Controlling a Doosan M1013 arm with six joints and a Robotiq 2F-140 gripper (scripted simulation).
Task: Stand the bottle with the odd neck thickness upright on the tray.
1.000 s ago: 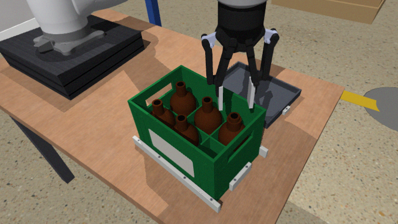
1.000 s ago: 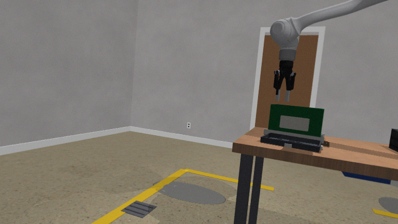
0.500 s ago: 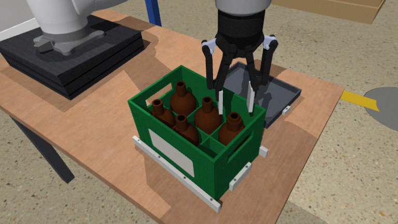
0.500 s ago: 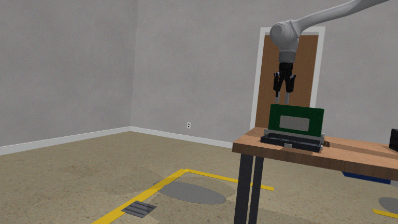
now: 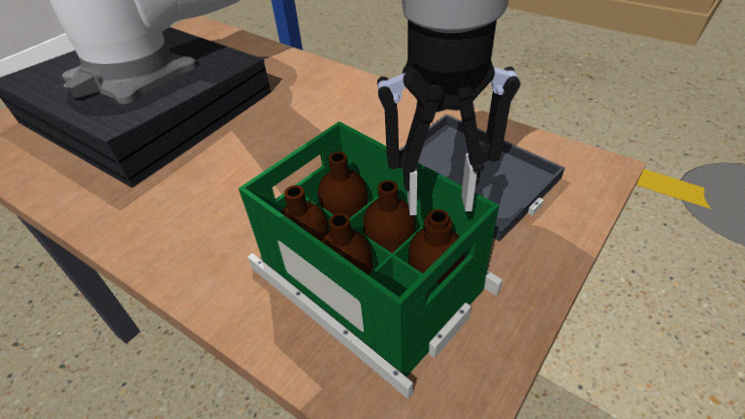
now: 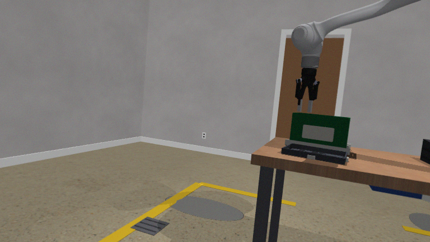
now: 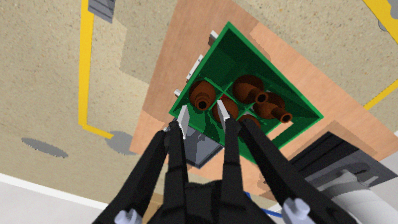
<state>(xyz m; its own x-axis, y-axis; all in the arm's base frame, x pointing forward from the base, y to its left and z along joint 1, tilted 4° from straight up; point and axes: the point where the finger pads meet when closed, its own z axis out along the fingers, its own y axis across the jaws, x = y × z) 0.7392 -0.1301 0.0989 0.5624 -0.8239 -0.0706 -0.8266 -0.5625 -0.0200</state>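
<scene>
The crate is 13 cm below my hand, 9 cm behind it and 2 cm to the right of it. Round my hand: grey tray (26 cm to the left, 20 cm below, 6 cm behind).
</scene>
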